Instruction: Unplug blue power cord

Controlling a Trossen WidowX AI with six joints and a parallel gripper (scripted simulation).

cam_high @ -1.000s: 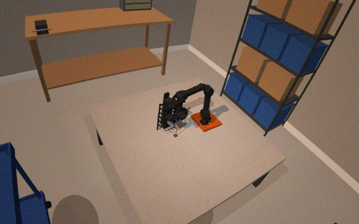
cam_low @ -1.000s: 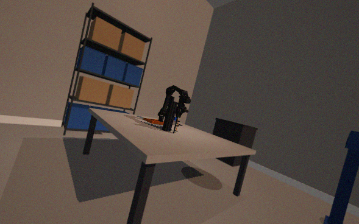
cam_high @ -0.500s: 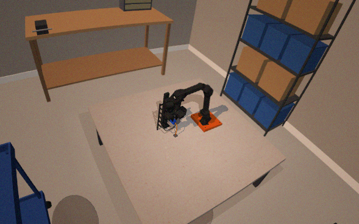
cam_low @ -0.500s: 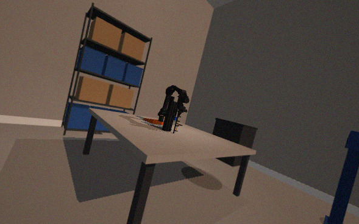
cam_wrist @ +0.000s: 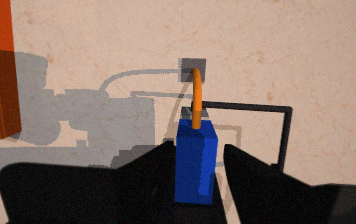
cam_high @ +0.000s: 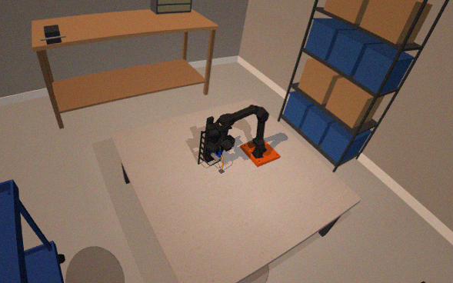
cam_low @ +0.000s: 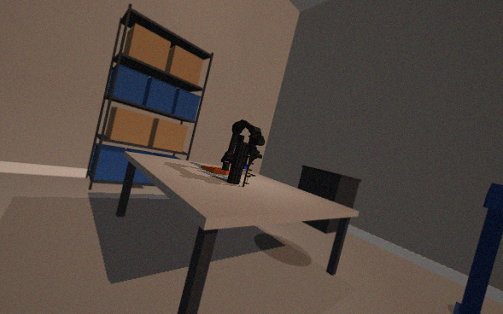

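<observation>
My gripper tip is 3 cm to the left of the blue plug and 1 cm short of it.
</observation>
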